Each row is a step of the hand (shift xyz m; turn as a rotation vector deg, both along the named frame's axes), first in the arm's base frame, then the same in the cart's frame.
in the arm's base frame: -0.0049 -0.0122 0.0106 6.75 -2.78 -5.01
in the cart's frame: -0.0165 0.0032 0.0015 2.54 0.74 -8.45
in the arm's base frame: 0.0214 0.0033 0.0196 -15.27 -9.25 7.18
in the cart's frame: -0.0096 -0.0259 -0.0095 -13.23 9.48 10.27
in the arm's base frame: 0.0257 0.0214 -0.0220 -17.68 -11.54 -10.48
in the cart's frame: 0.0334 -0.0132 -0.0176 -2.19 22.83 5.45
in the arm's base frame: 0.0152 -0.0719 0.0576 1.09 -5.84 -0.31
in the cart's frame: -0.0888 -0.0036 -0.0287 -3.60 2.81 -3.81
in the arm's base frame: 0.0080 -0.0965 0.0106 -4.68 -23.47 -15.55
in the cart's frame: -0.0720 0.0427 -0.0498 -5.08 25.13 -12.53
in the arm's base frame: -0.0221 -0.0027 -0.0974 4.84 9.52 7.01
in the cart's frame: 0.0666 0.0731 -0.0146 1.89 -12.29 2.91
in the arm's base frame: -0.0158 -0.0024 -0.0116 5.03 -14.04 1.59
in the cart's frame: 0.0050 0.0174 0.0080 -10.07 3.98 -10.38
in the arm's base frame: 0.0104 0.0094 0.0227 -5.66 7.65 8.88
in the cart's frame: -0.0090 -0.0249 0.0034 -1.94 -6.41 11.16
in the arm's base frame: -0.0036 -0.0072 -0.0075 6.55 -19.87 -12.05
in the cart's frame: 0.0002 0.0106 -0.0030 -3.91 14.62 -18.81
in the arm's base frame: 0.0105 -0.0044 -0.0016 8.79 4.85 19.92
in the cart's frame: -0.0006 -0.0026 -0.0112 -10.22 -19.77 1.58
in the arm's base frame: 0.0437 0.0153 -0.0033 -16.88 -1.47 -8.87
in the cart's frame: 0.0177 -0.0314 -0.0292 3.53 15.80 10.19
